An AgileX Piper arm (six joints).
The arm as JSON. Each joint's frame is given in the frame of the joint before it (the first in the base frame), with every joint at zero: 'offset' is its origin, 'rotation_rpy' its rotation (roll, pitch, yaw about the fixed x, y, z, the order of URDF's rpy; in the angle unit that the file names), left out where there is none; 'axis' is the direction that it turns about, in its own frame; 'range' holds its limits. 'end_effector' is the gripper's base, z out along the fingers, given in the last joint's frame.
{
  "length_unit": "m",
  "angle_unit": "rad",
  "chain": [
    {
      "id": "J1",
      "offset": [
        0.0,
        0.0,
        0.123
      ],
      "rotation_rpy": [
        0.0,
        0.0,
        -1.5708
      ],
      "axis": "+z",
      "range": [
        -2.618,
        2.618
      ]
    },
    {
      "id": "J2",
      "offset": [
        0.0,
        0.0,
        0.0
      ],
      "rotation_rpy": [
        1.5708,
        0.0,
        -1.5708
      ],
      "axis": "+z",
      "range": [
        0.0,
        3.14
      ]
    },
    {
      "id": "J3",
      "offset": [
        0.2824,
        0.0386,
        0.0
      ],
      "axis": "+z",
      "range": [
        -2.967,
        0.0
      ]
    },
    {
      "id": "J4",
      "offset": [
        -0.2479,
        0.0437,
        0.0
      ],
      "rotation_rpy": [
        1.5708,
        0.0,
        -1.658
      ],
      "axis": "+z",
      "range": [
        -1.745,
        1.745
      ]
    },
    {
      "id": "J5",
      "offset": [
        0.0,
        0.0,
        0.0
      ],
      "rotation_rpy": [
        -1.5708,
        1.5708,
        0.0
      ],
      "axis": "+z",
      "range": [
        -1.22,
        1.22
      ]
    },
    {
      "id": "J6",
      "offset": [
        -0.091,
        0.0,
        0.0
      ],
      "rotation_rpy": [
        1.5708,
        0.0,
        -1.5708
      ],
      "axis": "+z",
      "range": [
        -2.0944,
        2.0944
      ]
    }
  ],
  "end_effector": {
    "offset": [
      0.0,
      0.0,
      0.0
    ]
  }
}
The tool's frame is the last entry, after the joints.
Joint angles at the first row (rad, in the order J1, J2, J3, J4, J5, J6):
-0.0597, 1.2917, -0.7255, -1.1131, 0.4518, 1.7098
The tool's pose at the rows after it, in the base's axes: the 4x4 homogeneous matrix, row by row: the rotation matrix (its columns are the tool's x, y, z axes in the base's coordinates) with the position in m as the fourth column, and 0 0 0 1 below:
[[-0.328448 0.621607 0.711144 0.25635], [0.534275 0.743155 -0.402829 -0.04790], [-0.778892 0.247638 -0.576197 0.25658], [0 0 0 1]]
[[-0.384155 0.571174 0.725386 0.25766], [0.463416 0.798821 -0.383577 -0.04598], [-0.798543 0.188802 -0.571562 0.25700], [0 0 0 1]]
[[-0.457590 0.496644 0.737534 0.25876], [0.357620 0.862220 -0.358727 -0.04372], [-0.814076 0.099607 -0.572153 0.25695], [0 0 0 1]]
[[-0.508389 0.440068 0.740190 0.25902], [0.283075 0.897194 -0.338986 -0.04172], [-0.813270 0.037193 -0.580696 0.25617], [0 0 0 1]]
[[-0.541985 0.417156 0.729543 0.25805], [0.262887 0.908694 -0.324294 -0.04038], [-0.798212 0.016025 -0.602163 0.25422], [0 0 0 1]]
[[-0.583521 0.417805 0.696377 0.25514], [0.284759 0.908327 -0.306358 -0.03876], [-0.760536 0.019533 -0.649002 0.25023], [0 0 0 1]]
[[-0.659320 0.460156 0.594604 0.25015], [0.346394 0.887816 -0.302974 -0.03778], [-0.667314 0.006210 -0.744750 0.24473], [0 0 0 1]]
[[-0.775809 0.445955 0.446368 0.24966], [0.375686 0.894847 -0.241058 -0.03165], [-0.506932 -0.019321 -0.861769 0.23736], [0 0 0 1]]
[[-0.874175 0.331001 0.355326 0.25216], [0.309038 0.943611 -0.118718 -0.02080], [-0.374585 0.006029 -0.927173 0.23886], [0 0 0 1]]
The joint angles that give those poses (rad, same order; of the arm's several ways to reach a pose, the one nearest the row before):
-0.0586, 1.2917, -0.7255, -1.1226, 0.4115, 1.6714
-0.0577, 1.2917, -0.7255, -1.1243, 0.3878, 1.5812
-0.0577, 1.2917, -0.7255, -1.1043, 0.3611, 1.4329
-0.0567, 1.2917, -0.7255, -1.0606, 0.3467, 1.3031
-0.0566, 1.2917, -0.7255, -0.9780, 0.3475, 1.1931
-0.0567, 1.2917, -0.7267, -0.8198, 0.3730, 1.0479
-0.0520, 1.3027, -0.7496, -0.6065, 0.4968, 0.8774
-0.0464, 1.3458, -0.8009, -0.3678, 0.6587, 0.6510
-0.0454, 1.3748, -0.8589, -0.1467, 0.7768, 0.3788

